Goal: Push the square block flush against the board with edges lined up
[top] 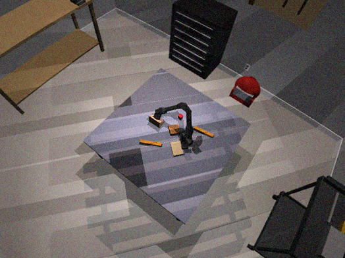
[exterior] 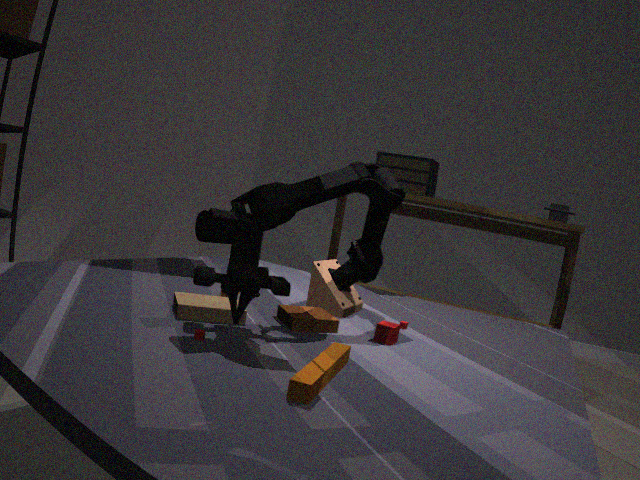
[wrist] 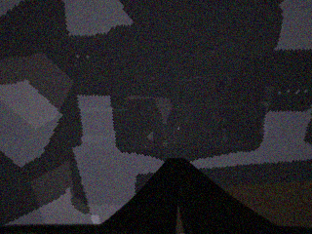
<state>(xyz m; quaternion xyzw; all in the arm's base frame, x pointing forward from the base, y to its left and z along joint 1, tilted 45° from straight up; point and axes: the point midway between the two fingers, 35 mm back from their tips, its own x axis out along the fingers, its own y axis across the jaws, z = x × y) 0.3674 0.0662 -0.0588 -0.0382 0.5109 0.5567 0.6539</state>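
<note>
The darker brown block is 170 mm behind my gripper tip, 50 mm to the left of it and 10 mm above it. Round my gripper tip: board 80 mm to the right, 10 mm above.
</note>
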